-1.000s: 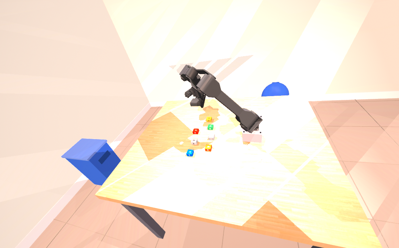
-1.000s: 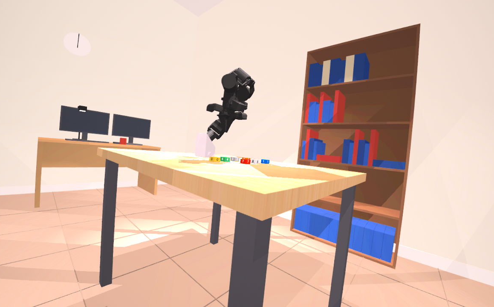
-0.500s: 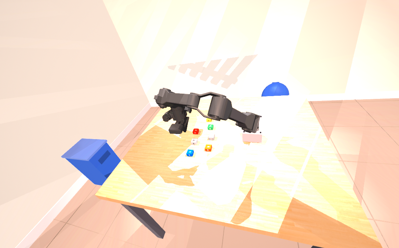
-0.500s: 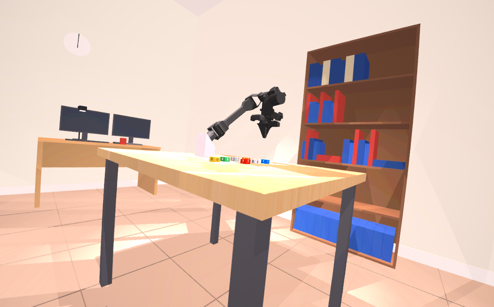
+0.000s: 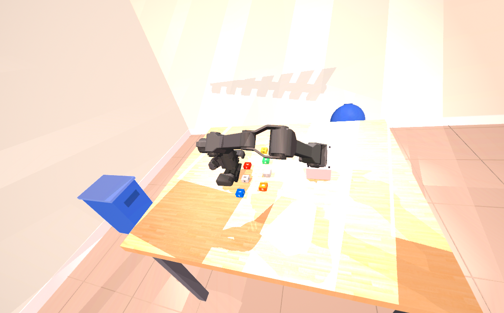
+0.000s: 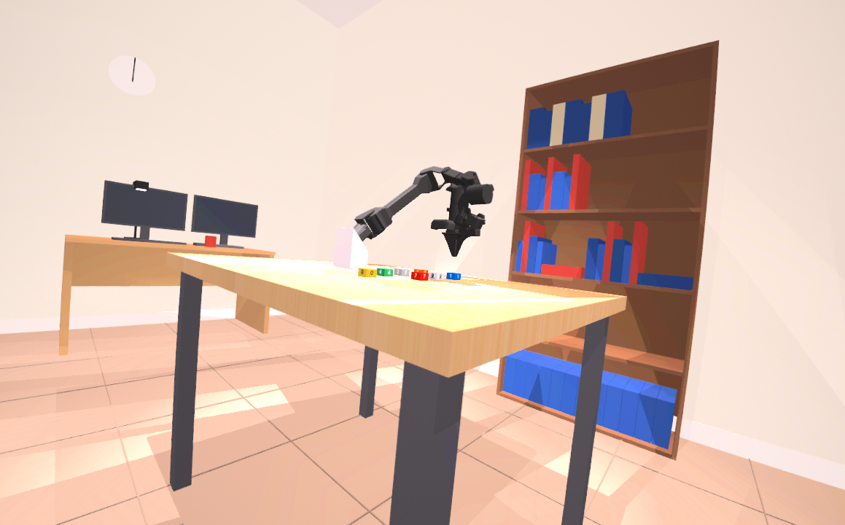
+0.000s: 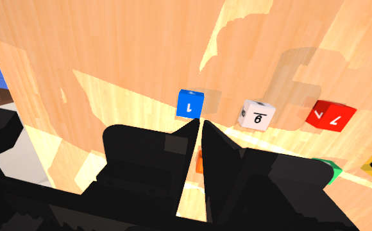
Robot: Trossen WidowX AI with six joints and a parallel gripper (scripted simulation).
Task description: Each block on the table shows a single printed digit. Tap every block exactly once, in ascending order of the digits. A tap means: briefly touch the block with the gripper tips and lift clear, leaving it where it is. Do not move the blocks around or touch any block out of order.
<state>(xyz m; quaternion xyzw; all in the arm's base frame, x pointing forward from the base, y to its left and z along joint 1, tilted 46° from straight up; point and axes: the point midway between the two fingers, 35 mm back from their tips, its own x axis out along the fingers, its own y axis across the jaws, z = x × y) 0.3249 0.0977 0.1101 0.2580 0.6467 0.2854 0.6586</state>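
Now: the blue block 6 cm below my gripper tip, 1 cm to the left of it and 1 cm behind it. Also, from my gripper tip: red block: 16 cm to the right, 6 cm below, 2 cm ahead; orange block: 10 cm behind, 6 cm below, 3 cm to the right; white block: 8 cm to the right, 6 cm below.
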